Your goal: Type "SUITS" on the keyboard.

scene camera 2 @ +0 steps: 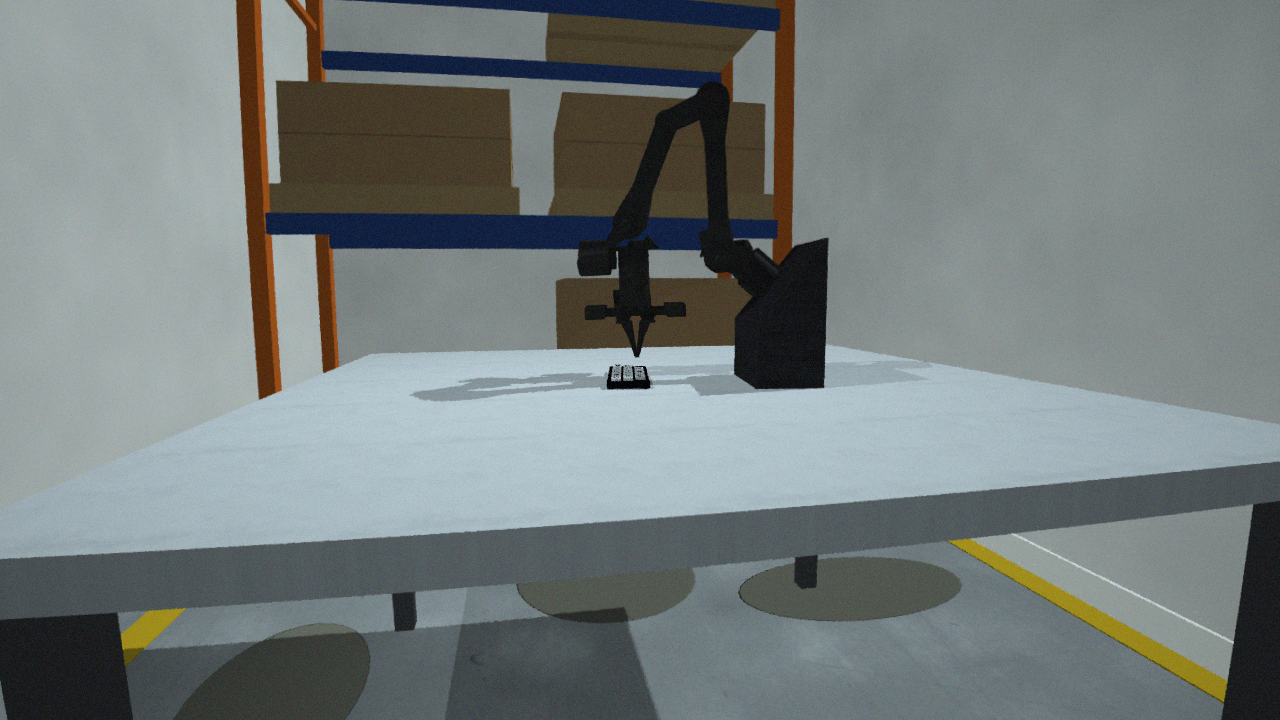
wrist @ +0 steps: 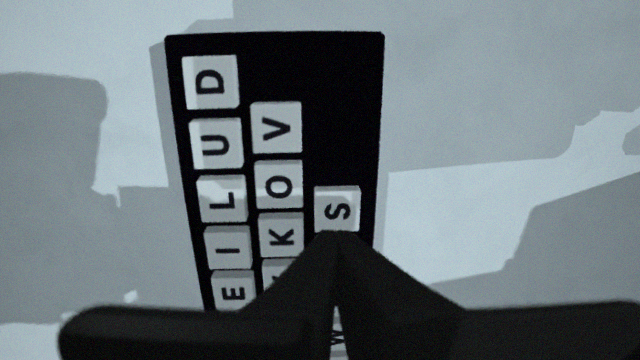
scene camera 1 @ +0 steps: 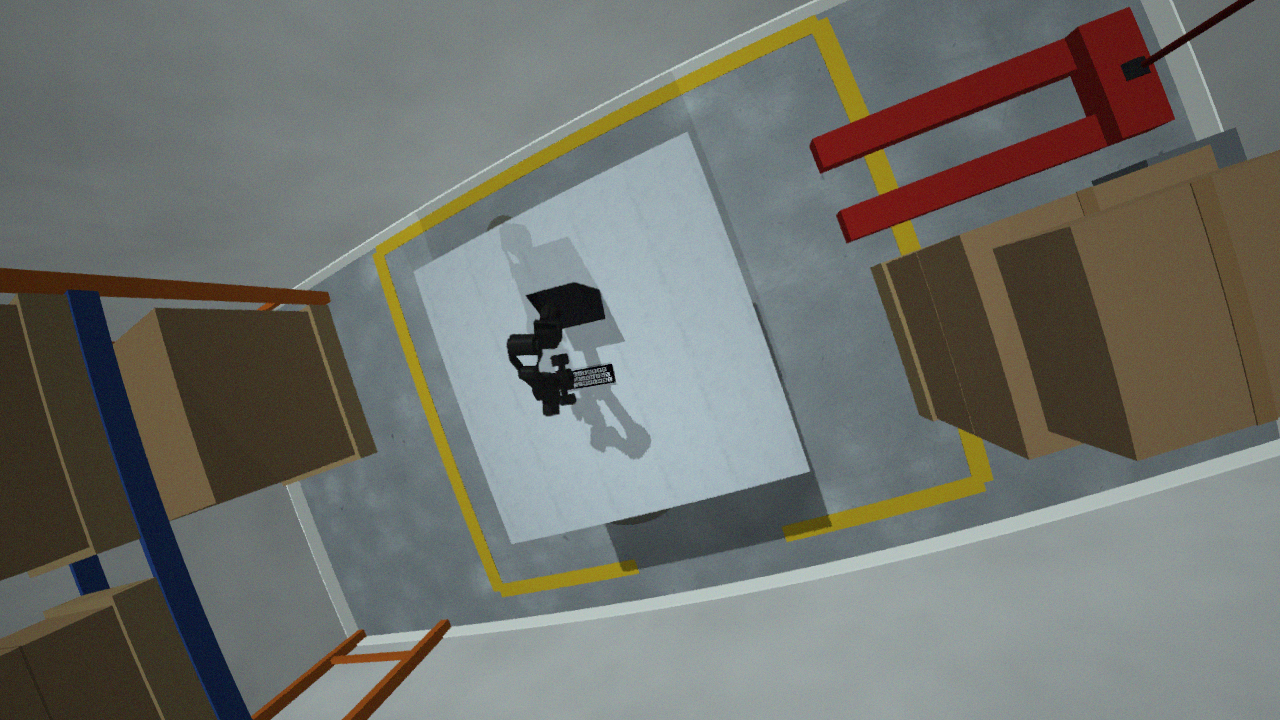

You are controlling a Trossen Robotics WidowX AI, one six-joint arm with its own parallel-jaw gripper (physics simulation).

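Pixels of known places: gripper, between the fingertips: [scene camera 2: 636, 357] [wrist: 333, 243] [scene camera 1: 573, 375]; arm's base, origin of its link: [scene camera 2: 769, 282] [scene camera 1: 550, 310].
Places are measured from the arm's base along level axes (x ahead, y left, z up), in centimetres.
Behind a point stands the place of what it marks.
Observation:
The black keyboard [scene camera 1: 593, 375] {x 26.2, y 0.1, z -15.7 cm} [scene camera 2: 628, 385] {x 28.0, y 7.7, z -16.9 cm} [wrist: 345, 100] {x 22.3, y -10.8, z -16.3 cm} with white letter keys lies on the table. In the wrist view the S key [wrist: 337, 210] {x 23.2, y -7.1, z -15.7 cm} is right at the fingertips' far side, the U key [wrist: 216, 144] {x 26.7, y -10.3, z -15.7 cm} is at the upper left and the I key [wrist: 228, 251] {x 27.5, y -6.3, z -15.7 cm} is below it. The T key does not show in the wrist view. My gripper [scene camera 2: 637, 353] {x 23.6, y -7.0, z -13.8 cm} [wrist: 333, 243] {x 23.6, y -7.0, z -13.8 cm} is shut and empty, pointing down, with its tips a little above the keyboard. In the wrist view the tips meet at the S key's lower edge, and the fingers hide keys below it.
The arm's black base [scene camera 1: 572, 304] {x 1.1, y 8.4, z 0.3 cm} [scene camera 2: 783, 331] {x 3.2, y 13.0, z -8.0 cm} stands on the white table [scene camera 1: 698, 358] {x 34.1, y 40.0, z -17.5 cm} [scene camera 2: 626, 474] {x 37.1, y 53.6, z -17.5 cm} beside the keyboard. A rack [scene camera 2: 259, 268] with cardboard boxes [scene camera 2: 393, 143] stands behind the table. A red pallet jack [scene camera 1: 975, 170] and more boxes [scene camera 1: 1127, 331] are on the floor.

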